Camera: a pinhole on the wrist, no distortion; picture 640 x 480 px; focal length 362.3 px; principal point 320.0 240.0 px. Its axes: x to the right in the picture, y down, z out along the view. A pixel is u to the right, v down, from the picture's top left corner.
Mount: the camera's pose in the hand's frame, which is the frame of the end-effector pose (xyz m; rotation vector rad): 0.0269 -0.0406 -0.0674 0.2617 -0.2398 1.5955
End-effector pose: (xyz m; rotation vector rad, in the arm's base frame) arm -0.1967 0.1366 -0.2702 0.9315 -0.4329 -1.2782
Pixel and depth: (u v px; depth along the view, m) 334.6 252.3 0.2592
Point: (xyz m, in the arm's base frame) -0.3937 0.0514 -0.2573
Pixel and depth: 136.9 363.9 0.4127
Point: -0.6461 0.1365 -0.3919
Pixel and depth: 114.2 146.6 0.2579
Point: -0.4237 -0.0077 -0.4183
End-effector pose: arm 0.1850 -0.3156 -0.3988 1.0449 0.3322 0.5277
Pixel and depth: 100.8 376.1 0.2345
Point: 0.2622 -0.5253 -0.5682
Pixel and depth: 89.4 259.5 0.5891
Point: 0.5369 -0.8072 -0.7364
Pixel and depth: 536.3 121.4 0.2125
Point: 0.3471 -0.3818 -0.3041
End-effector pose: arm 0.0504 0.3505 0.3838 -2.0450 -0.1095 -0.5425
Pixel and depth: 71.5 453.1 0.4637
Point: -0.2064 0.8728 0.5739
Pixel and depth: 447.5 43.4 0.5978
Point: 0.5516 0.7831 0.3071
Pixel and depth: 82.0 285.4 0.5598
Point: -0.0173 0.9416 0.6846
